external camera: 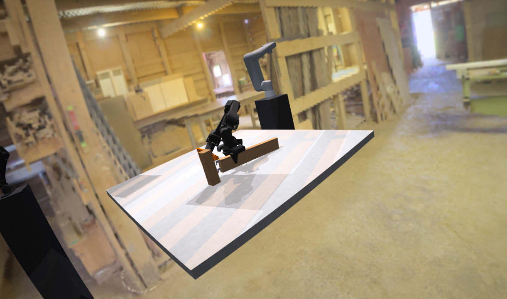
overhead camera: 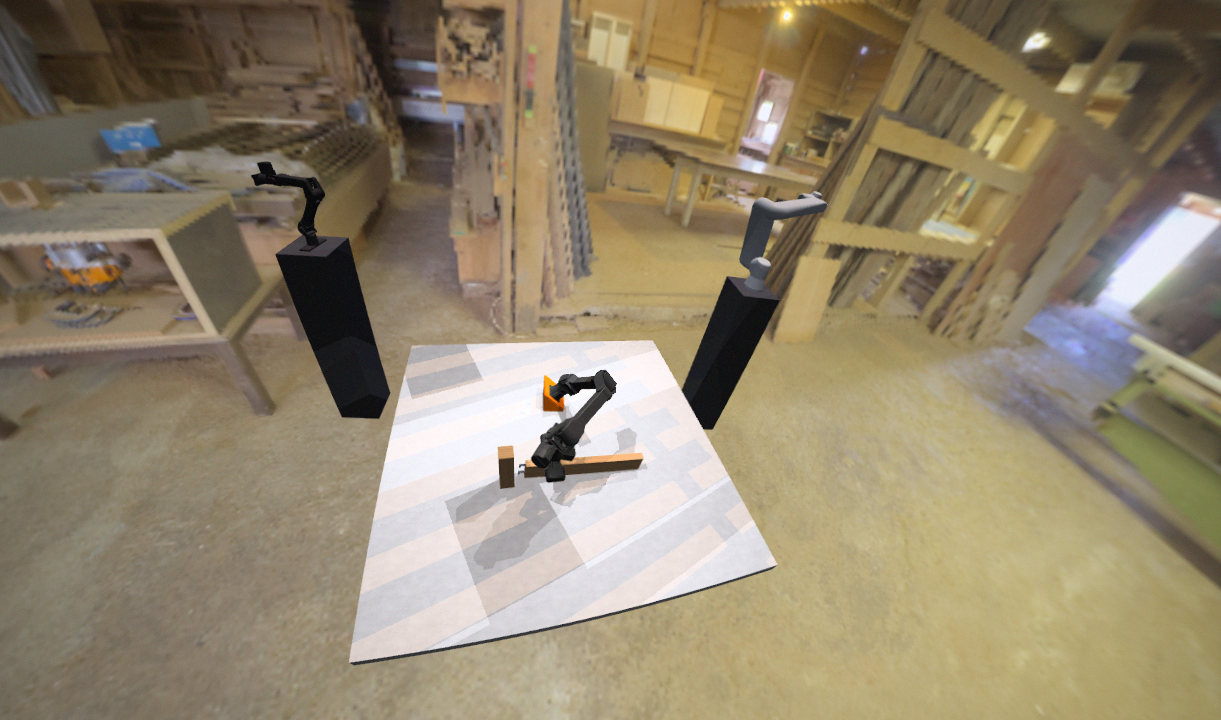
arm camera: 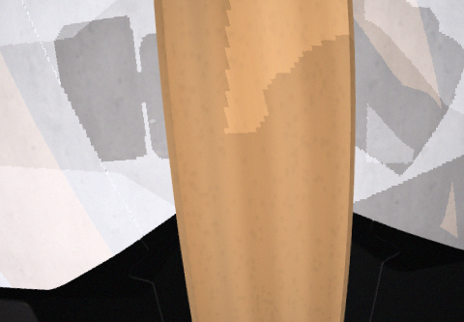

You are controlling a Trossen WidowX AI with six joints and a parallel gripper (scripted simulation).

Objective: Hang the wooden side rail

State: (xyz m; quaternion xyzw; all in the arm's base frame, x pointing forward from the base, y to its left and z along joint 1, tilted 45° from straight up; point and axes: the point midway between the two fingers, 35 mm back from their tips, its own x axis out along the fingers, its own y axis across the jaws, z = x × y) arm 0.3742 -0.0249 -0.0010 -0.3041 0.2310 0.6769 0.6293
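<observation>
Now: gripper tip 2 cm short of the headboard post, 15 cm to the left of it and 4 cm below it.
</observation>
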